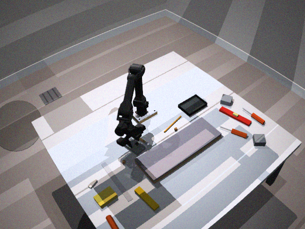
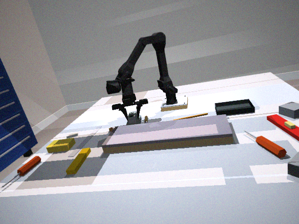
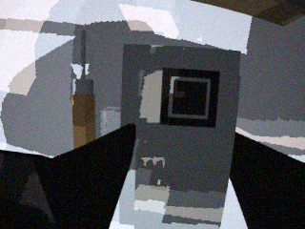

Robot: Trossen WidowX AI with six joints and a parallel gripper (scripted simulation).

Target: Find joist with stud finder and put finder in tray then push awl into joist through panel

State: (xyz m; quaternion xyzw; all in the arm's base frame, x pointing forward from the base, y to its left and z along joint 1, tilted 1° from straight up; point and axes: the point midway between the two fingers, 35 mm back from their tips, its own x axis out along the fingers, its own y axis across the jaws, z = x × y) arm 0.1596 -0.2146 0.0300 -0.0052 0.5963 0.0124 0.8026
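Now: the awl 70 mm to the left of my gripper tip, 20 mm below it and 10 mm ahead of it. Also, from my gripper tip: stud finder: 20 mm above, 10 mm ahead; pencil: 290 mm to the left, 30 mm ahead, 20 mm below; yellow bar: 300 mm ahead, 190 mm to the right, 20 mm below.
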